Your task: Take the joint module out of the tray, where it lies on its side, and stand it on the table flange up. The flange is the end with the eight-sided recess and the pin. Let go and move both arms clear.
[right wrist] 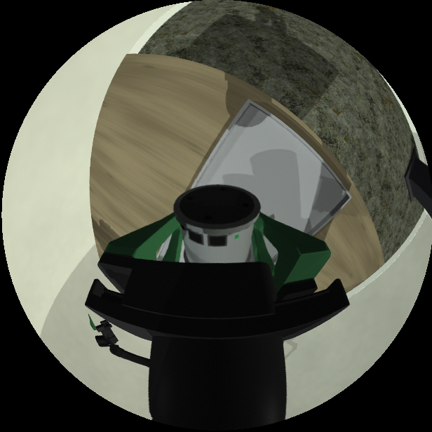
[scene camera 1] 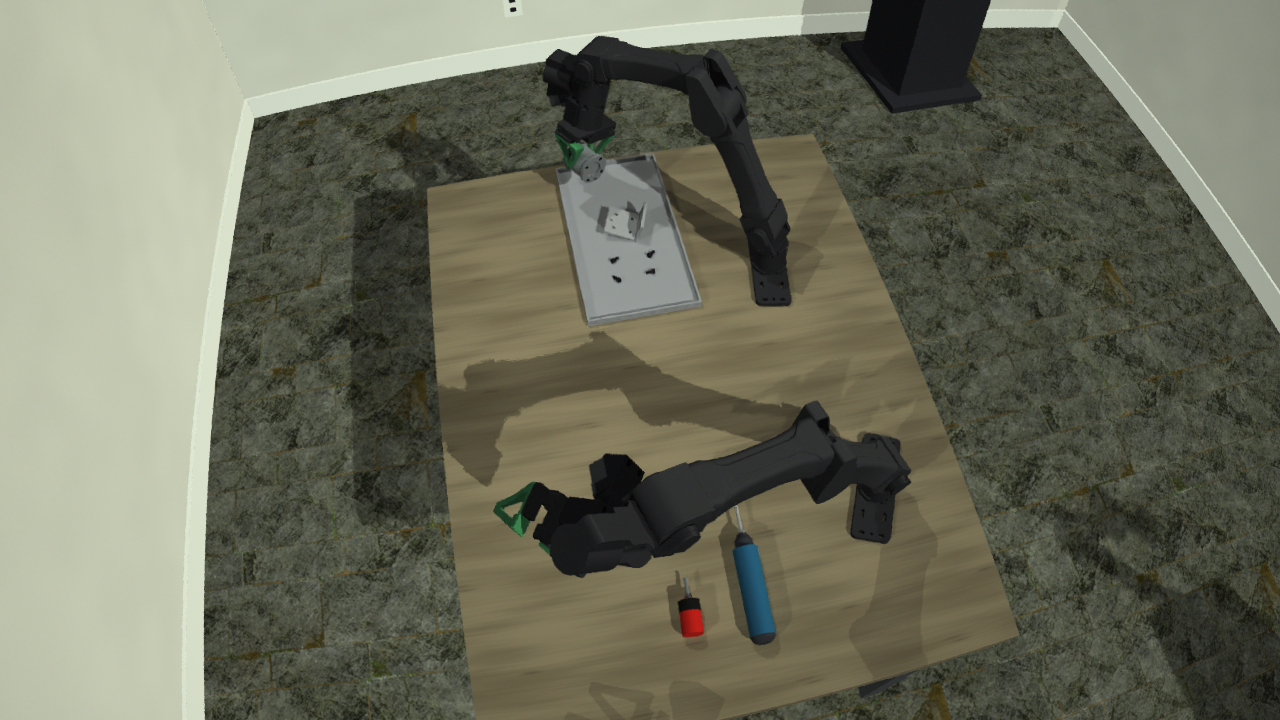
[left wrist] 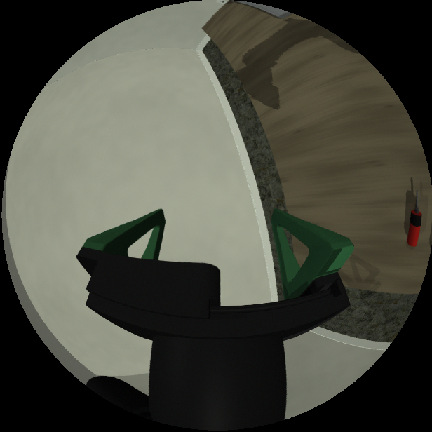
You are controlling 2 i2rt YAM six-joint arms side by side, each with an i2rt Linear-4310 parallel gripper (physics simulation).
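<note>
The joint module is a pale grey cylinder with a black disc end. My right gripper is shut on it, one green finger on each side. It is held above the far end of the tray, tilted. A round grey end face shows in scene camera 1, and the black disc end shows in the right wrist view; the recess and pin cannot be made out. My left gripper is open and empty, above the table's left edge in scene camera 1.
A pale bracket and several small black screws lie in the tray. A red screwdriver and a blue screwdriver lie on the wooden table near the left arm. The arm bases stand on the table's right side in scene camera 1.
</note>
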